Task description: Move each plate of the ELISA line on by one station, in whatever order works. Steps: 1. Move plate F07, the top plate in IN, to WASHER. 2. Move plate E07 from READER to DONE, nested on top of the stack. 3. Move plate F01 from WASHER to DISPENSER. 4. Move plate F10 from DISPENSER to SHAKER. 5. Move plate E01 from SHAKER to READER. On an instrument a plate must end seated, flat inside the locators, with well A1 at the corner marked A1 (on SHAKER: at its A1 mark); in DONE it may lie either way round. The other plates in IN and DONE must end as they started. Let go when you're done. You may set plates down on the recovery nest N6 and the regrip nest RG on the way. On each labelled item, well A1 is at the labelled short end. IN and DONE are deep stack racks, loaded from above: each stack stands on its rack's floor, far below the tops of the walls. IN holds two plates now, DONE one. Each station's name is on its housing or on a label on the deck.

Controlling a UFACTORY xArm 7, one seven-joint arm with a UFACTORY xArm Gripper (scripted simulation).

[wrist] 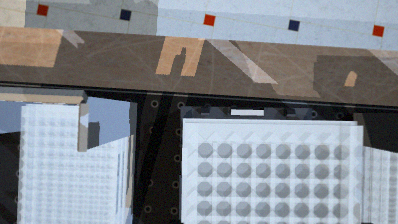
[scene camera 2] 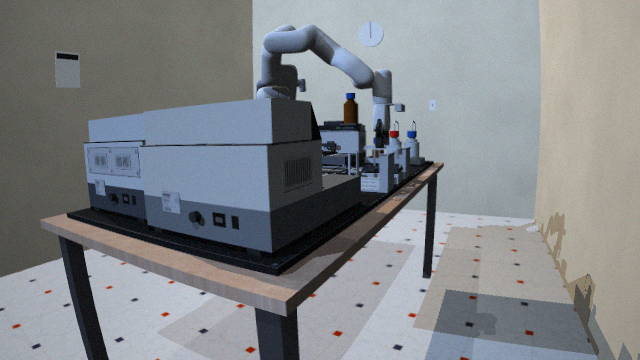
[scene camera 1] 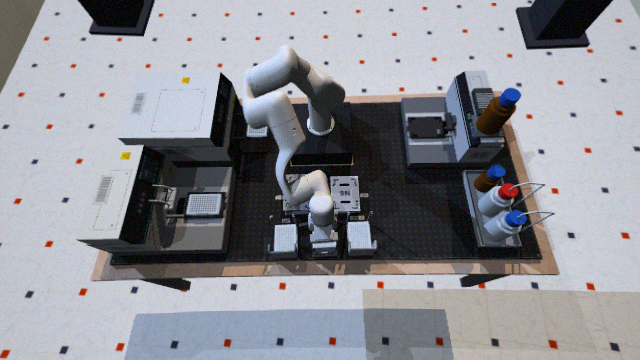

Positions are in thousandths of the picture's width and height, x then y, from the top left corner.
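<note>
A dark shaker station (wrist: 499,502) is there for me to see, and so is a brown bottle (scene camera 1: 766,338). I also see a white well plate (wrist: 97,842), and a further white well plate (wrist: 582,645) as well.
</note>
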